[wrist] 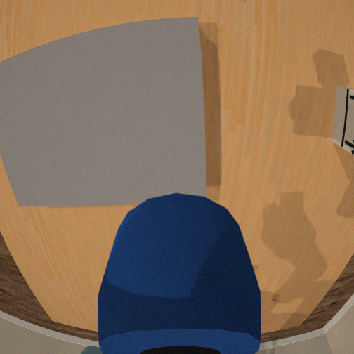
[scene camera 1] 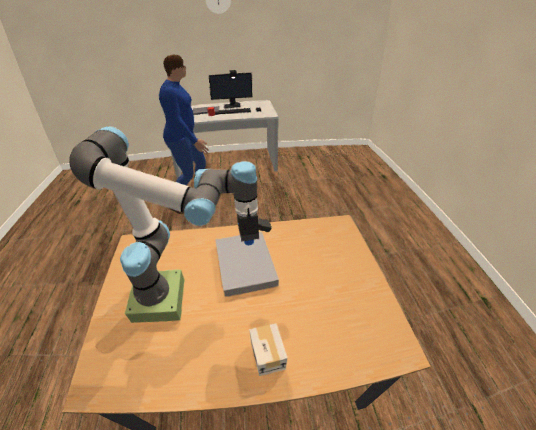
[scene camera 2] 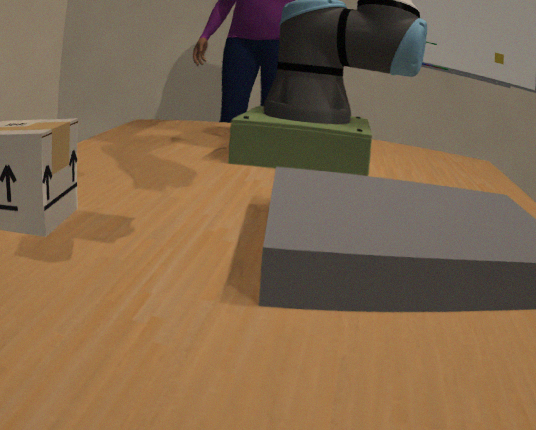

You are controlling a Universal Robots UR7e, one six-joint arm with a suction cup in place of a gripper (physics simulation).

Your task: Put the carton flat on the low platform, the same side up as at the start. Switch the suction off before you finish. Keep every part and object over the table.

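Pixels of known places: hand at its tool point: (scene camera 1: 249, 241); arm's base at its link origin: (scene camera 1: 152, 291) (scene camera 2: 307, 116).
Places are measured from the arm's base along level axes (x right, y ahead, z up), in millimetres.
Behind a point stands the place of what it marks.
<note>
The carton (scene camera 1: 268, 348) @[z 40, x 351, y 419 mm] (scene camera 2: 22, 175) @[z -5, x 292, y 469 mm] (wrist: 343, 117) is a white box with tan tape across its top and black arrows on its sides that point up. It stands on the table near the front edge in scene camera 1, apart from the platform. The low platform (scene camera 1: 245, 265) @[z -23, x -83, y 414 mm] (scene camera 2: 395, 220) @[z -23, x -82, y 454 mm] (wrist: 110, 120) is a flat grey slab with a bare top. My blue suction cup (scene camera 1: 249, 242) (wrist: 177, 250) points down and holds nothing. In scene camera 1 it shows over the platform's far part; its exact height is hard to tell. It does not show in scene camera 2.
The arm's base stands on a green block (scene camera 1: 172, 300) @[z 0, x 63, y 90 mm] (scene camera 2: 300, 142) @[z -27, x 9, y 116 mm] at the left of the wooden table (scene camera 1: 340, 300) @[z -71, x 171, y 777 mm] (scene camera 2: 150, 350) @[z -71, x 93, y 624 mm]. A person (scene camera 1: 177, 115) and a desk (scene camera 1: 235, 120) with a monitor (scene camera 1: 230, 86) are beyond the table's far edge.
</note>
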